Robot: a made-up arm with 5 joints.
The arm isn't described. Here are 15 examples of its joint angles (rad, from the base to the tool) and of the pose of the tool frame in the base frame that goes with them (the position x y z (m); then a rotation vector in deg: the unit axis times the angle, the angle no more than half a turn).
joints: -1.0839 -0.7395 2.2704 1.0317 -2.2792
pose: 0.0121 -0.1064 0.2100 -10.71 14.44 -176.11
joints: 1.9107 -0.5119 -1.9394 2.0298 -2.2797
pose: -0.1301 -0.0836 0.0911 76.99 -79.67 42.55
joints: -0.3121 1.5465 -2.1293 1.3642 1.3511
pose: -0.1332 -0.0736 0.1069 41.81 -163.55 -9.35
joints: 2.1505 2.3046 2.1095 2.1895 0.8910
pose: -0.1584 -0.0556 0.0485 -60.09 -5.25 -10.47
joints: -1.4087 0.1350 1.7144 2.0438 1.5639
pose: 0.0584 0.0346 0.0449 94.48 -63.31 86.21
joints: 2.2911 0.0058 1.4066 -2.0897 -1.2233
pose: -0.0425 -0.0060 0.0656 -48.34 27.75 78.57
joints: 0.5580 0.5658 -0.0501 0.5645 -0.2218
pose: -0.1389 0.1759 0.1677 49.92 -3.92 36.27
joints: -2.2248 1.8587 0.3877 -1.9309 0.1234
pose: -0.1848 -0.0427 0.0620 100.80 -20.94 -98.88
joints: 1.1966 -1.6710 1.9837 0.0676 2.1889
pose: -0.0628 -0.0236 -0.0965 -44.02 -85.87 -146.57
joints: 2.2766 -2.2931 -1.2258 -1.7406 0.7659
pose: 0.0019 0.1161 -0.0302 66.98 65.21 3.58
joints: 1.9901 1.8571 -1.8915 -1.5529 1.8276
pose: -0.1731 0.0252 0.0017 45.13 120.37 -104.11
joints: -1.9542 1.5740 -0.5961 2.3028 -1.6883
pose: -0.2724 0.1024 0.0420 -42.69 124.94 36.80
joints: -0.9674 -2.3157 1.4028 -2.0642 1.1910
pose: -0.1010 -0.0925 0.1816 -36.81 7.34 155.70
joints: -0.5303 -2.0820 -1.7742 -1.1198 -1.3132
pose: 0.0052 -0.1428 0.0502 -167.88 21.29 -15.18
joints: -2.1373 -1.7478 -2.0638 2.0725 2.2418
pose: -0.0094 0.0168 0.0371 123.50 -1.87 -22.13
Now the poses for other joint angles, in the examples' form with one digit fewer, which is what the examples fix.
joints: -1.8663 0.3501 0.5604 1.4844 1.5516
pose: -0.001 -0.025 -0.092 66.8 -8.1 9.8
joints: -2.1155 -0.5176 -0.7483 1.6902 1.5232
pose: 0.022 -0.034 -0.047 62.6 6.4 -12.4
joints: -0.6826 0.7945 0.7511 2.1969 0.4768
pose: -0.068 0.141 0.029 114.1 2.9 -0.3
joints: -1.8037 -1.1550 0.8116 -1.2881 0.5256
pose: 0.067 -0.023 0.175 -87.1 -67.9 -118.4
